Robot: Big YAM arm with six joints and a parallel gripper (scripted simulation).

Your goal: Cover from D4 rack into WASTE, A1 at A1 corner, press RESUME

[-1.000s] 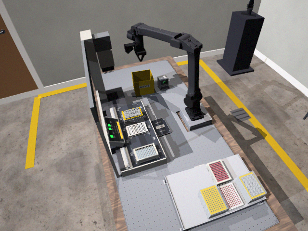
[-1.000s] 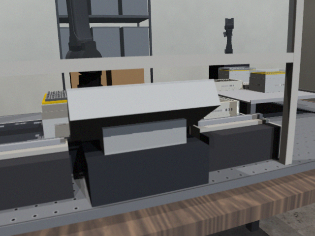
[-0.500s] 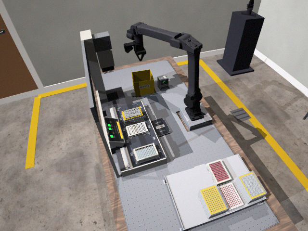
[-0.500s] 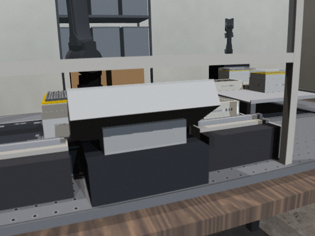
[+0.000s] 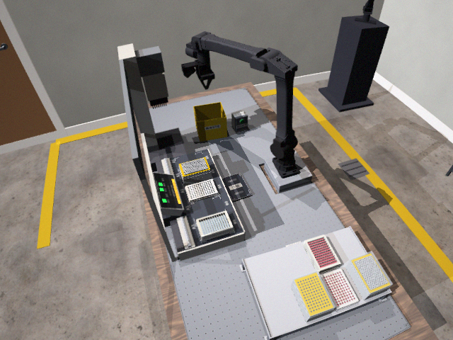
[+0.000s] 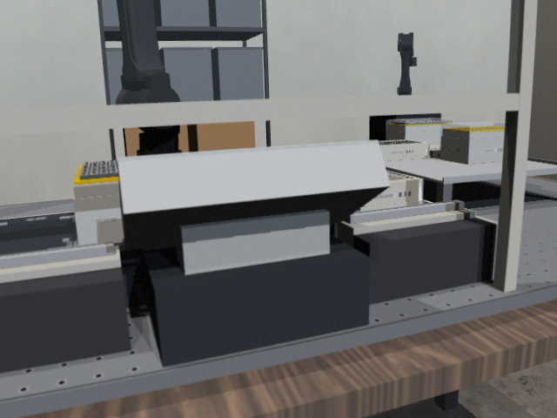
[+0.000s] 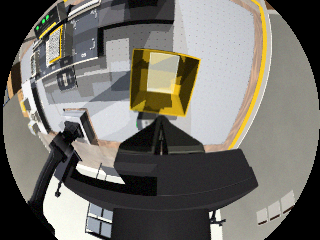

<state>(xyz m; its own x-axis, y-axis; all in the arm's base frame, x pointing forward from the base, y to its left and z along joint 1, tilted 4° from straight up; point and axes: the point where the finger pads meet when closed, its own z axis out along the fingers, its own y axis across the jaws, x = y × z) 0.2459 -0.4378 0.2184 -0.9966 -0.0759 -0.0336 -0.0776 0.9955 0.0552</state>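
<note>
Now: hand 220 mm above the resume box, 160 mm past it and 50 mm to the right of it. Also, from my hand: clear cover 260 mm below; then pipetting head 240 mm ahead, 110 mm above, 50 mm to the left; then yellow waste bin 240 mm below, 10 mm behind.
</note>
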